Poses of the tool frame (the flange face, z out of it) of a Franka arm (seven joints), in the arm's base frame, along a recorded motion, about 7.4 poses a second.
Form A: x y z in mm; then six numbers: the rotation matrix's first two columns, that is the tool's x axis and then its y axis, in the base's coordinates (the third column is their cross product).
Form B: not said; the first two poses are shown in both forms.
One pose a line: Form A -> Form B
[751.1 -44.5 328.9 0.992 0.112 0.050 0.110 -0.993 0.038] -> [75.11 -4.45 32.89 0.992 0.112 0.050 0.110 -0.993 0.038]
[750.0 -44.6 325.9 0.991 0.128 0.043 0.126 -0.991 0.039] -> [75.00 -4.46 32.59 0.991 0.128 0.043 0.126 -0.991 0.039]
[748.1 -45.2 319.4 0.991 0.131 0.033 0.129 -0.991 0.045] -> [74.81 -4.52 31.94 0.991 0.131 0.033 0.129 -0.991 0.045]
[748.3 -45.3 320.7 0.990 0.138 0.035 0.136 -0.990 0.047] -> [74.83 -4.53 32.07 0.990 0.138 0.035 0.136 -0.990 0.047]
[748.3 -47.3 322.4 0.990 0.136 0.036 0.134 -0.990 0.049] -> [74.83 -4.73 32.24 0.990 0.136 0.036 0.134 -0.990 0.049]
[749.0 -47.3 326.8 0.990 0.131 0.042 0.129 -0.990 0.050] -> [74.90 -4.73 32.68 0.990 0.131 0.042 0.129 -0.990 0.050]
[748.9 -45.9 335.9 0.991 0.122 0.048 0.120 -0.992 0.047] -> [74.89 -4.59 33.59 0.991 0.122 0.048 0.120 -0.992 0.047]
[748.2 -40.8 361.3 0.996 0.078 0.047 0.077 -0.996 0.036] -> [74.82 -4.08 36.13 0.996 0.078 0.047 0.077 -0.996 0.036]
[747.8 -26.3 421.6 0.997 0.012 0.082 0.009 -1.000 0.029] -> [74.78 -2.63 42.16 0.997 0.012 0.082 0.009 -1.000 0.029]
